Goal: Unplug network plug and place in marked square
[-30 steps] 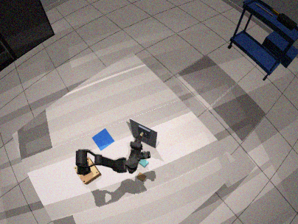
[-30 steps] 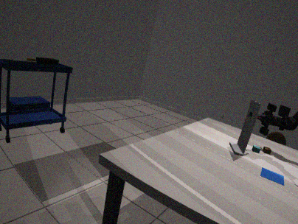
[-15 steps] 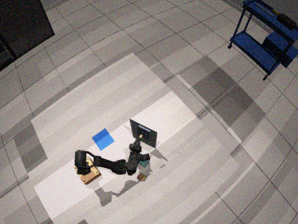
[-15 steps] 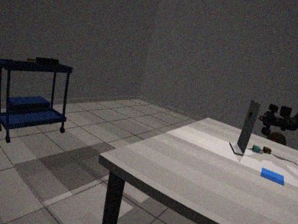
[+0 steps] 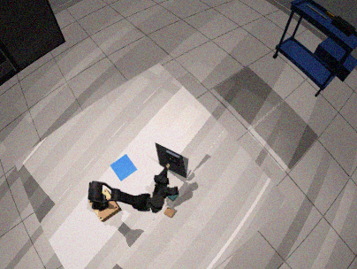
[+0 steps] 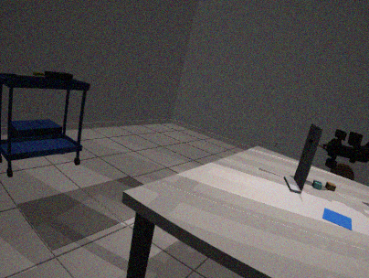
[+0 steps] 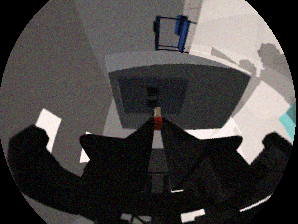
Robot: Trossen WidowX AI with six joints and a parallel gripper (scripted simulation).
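The blue marked square lies 22 cm below my gripper tip, 19 cm to the left of it and 19 cm behind it. The rest, counted from my gripper tip: network plug (1 cm ahead); then teal block (21 cm below, 9 cm to the right, 3 cm behind); then upright dark panel (8 cm below, 6 cm ahead, 3 cm to the left).
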